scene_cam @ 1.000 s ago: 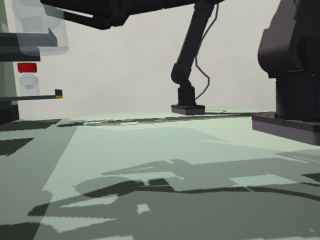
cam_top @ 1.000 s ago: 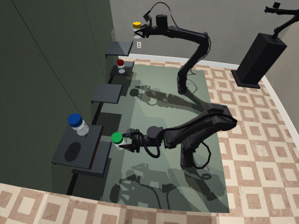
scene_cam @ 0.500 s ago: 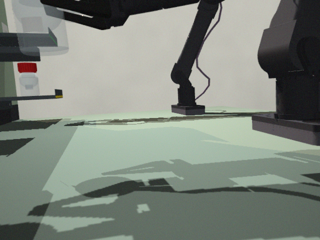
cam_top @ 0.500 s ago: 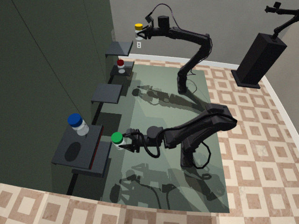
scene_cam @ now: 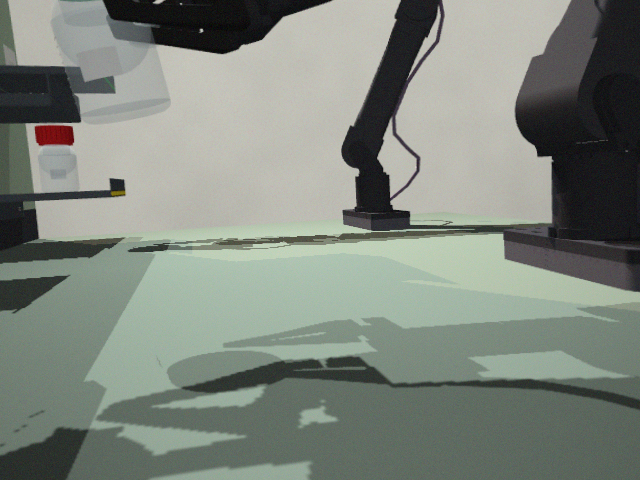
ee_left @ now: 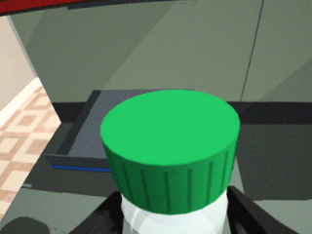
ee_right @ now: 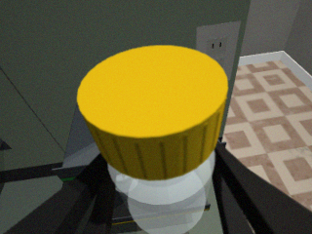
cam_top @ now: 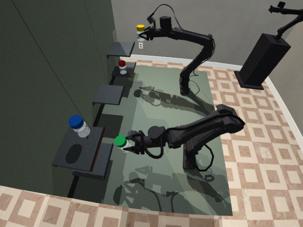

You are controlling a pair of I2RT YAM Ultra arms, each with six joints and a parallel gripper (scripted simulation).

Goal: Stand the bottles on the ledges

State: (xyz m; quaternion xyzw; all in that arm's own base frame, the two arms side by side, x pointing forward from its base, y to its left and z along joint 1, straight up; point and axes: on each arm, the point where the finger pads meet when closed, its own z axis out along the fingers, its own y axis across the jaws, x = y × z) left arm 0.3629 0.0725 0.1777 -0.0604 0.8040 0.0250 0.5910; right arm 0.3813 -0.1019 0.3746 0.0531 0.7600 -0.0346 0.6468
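The red-capped bottle is 150 mm ahead of my right hand, 80 mm to the left of it and 250 mm below it. The rest, counted from my right hand: blue-capped bottle (170 mm ahead, 760 mm to the left, 60 mm below); then green-capped bottle (760 mm to the left, 210 mm below); then yellow-capped bottle (right at my right hand).
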